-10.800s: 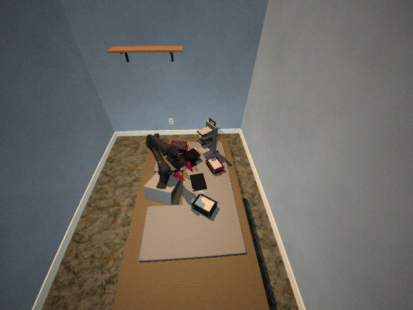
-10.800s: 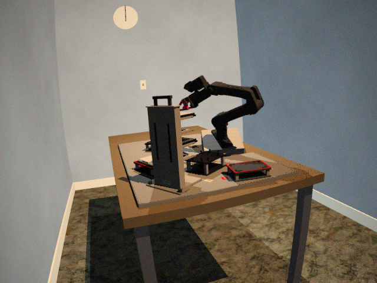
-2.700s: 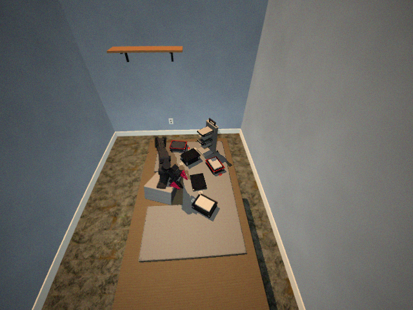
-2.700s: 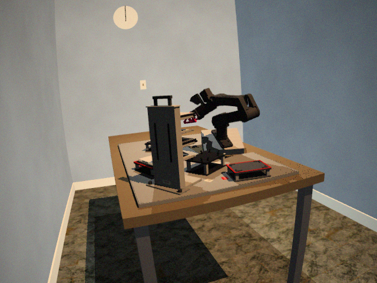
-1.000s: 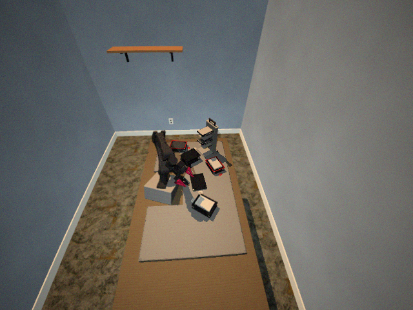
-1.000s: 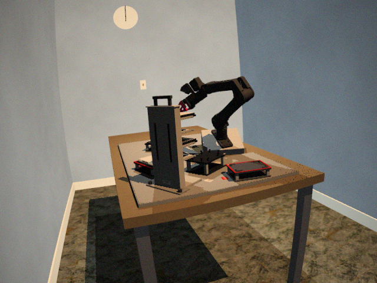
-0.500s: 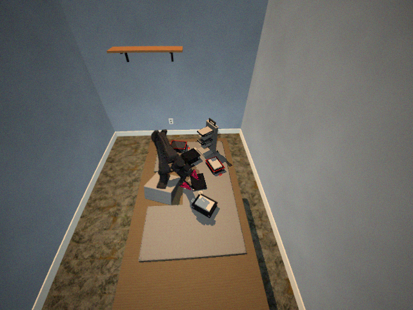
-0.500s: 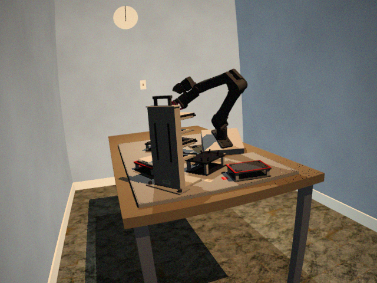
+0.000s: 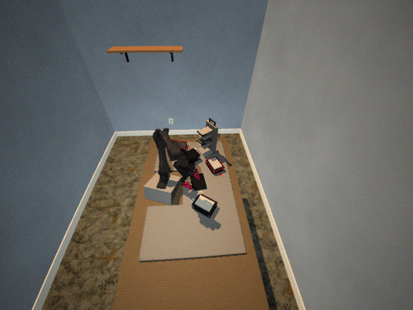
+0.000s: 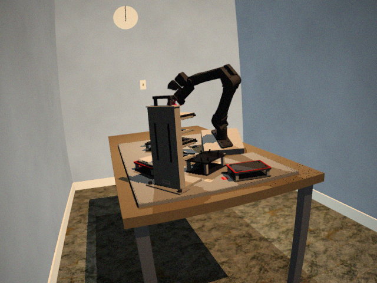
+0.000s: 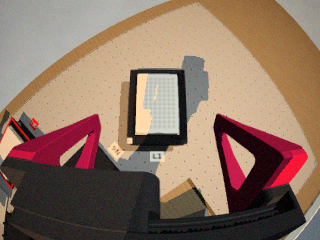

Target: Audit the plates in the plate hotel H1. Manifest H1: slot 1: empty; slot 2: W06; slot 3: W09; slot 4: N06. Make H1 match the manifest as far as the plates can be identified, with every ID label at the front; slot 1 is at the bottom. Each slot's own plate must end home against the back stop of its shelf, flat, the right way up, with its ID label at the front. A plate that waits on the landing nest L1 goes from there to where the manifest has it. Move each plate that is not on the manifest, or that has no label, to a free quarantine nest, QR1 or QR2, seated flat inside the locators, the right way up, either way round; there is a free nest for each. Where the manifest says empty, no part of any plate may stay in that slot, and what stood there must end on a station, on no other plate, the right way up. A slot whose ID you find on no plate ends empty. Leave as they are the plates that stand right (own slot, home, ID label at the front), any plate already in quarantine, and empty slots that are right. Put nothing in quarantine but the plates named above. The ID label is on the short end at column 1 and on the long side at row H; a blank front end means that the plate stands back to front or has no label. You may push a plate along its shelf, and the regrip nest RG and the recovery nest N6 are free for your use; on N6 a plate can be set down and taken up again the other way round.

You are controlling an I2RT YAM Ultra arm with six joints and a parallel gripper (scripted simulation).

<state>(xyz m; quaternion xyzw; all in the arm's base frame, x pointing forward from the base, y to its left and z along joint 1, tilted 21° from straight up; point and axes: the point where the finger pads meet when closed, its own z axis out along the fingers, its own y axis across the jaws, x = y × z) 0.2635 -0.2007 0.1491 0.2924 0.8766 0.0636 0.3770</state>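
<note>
The tan well plate is 70 mm ahead of my hand, 40 mm to the right of it and 200 mm below it. The rest, counted from my hand: dark plate: 50 mm ahead, 570 mm to the left, 90 mm below; then grey back panel: 110 mm ahead, 620 mm to the left, 100 mm below; then H1 tag: 60 mm behind, 620 mm to the left, 250 mm below.
</note>
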